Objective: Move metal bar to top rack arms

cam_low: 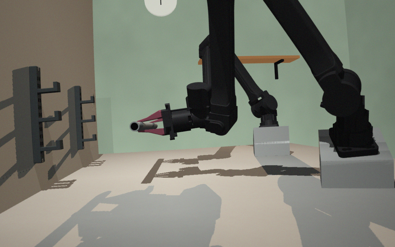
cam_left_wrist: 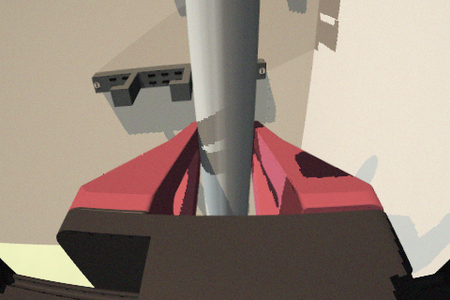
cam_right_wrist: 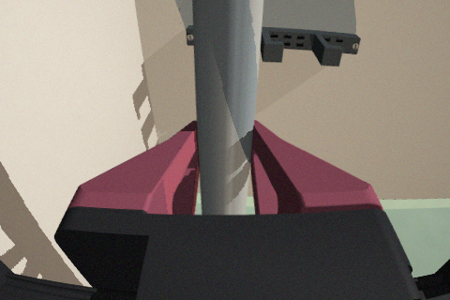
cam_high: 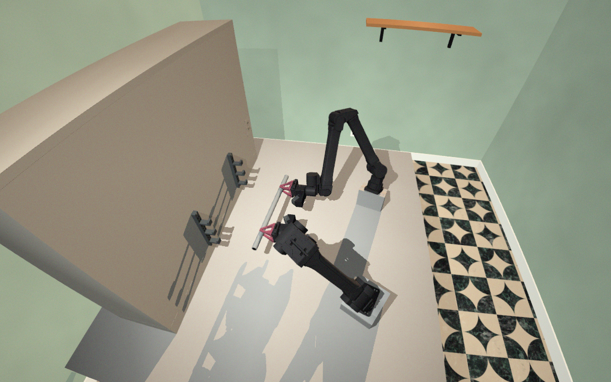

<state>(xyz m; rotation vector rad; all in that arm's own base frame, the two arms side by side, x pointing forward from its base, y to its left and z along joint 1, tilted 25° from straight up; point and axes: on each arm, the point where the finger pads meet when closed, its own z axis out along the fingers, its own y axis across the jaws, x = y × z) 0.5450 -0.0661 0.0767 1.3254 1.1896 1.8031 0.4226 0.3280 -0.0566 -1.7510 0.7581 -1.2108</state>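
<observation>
My right hand is 150 mm to the right of the grey metal bar. Round my right hand: tall tan wall panel: 440 mm ahead, 290 mm above, 210 mm to the left.
Now: left hand 150 mm to the left of the grey metal bar. Round my left hand: tall tan wall panel (430 mm ahead, 90 mm to the right, 290 mm above).
</observation>
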